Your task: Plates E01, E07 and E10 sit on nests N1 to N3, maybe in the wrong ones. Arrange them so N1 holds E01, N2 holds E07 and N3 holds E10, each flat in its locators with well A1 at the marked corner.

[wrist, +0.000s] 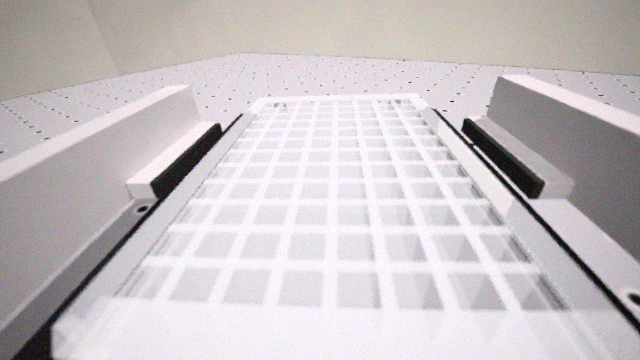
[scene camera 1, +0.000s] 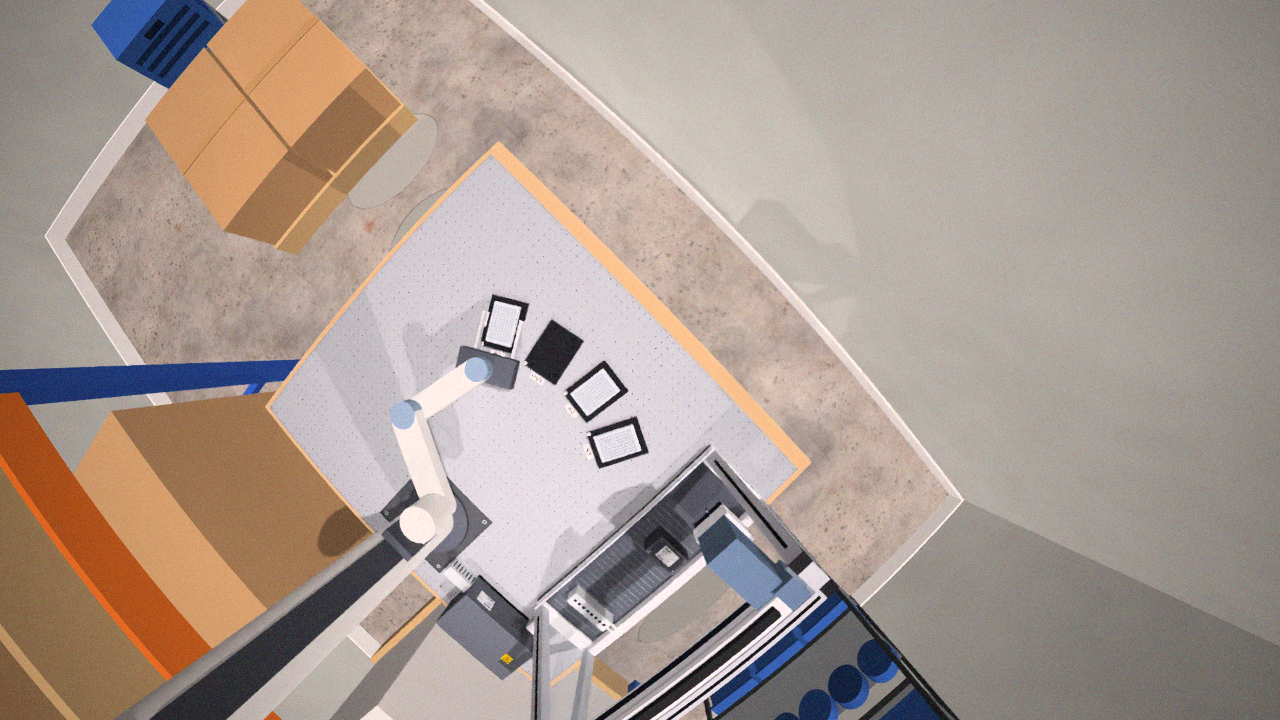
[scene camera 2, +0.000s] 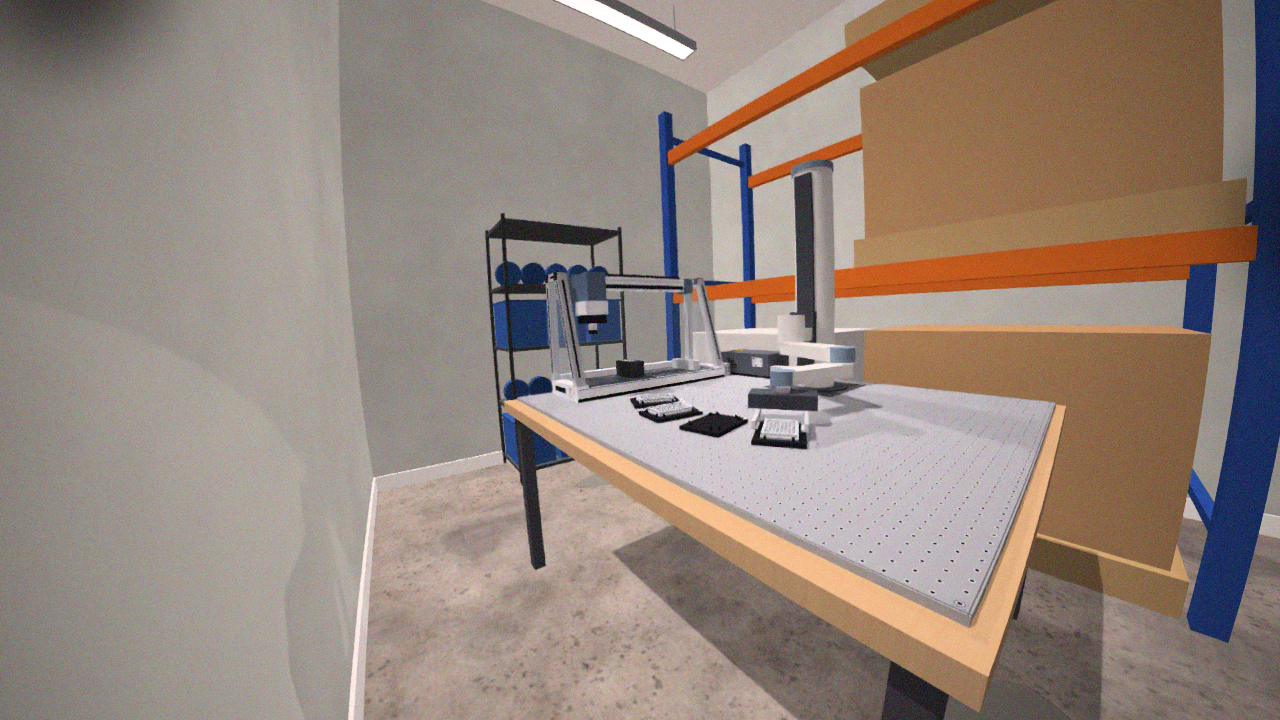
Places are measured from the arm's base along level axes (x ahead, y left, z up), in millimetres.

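Pixels of known places: gripper, fingertip midpoint: [wrist: 337, 106] [scene camera 1: 503, 315] [scene camera 2: 779, 426]; arm's base, link origin: [scene camera 2: 814, 389].
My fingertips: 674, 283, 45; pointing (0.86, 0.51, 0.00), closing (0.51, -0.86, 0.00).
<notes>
Ahead of a thing's pixels: the offset from my fingertips to its top centre, as dx, dy, dz. "spot": to the spot under its first point. Level surfaces: height alone.
A white well plate {-22, -12, -6} [scene camera 1: 504, 320] [scene camera 2: 781, 428] [wrist: 345, 215] lies on the black nest at the end of the row farthest from the gantry machine. My gripper [scene camera 1: 502, 329] [scene camera 2: 781, 420] [wrist: 337, 106] is open, low over this plate, with one finger along each long side. In the wrist view small gaps show between pads and plate. The neighbouring black nest {+29, -184, -10} [scene camera 1: 554, 351] [scene camera 2: 714, 423] holds no plate. Two more white plates lie on the other nests, a middle plate {+38, -362, -6} [scene camera 1: 596, 391] [scene camera 2: 671, 410] and an end plate {-26, -523, -6} [scene camera 1: 617, 442] [scene camera 2: 656, 397]. Plate names, nest labels and A1 corners are too small to read.
The gantry machine [scene camera 1: 563, 619] [scene camera 2: 648, 382] stands on the table beyond the end plate. A dark grey box {spot: -748, -645, +83} [scene camera 1: 484, 624] [scene camera 2: 754, 362] is near the arm's base. The perforated table top {dz -32} [scene camera 1: 501, 223] [scene camera 2: 895, 483] has a wooden edge.
</notes>
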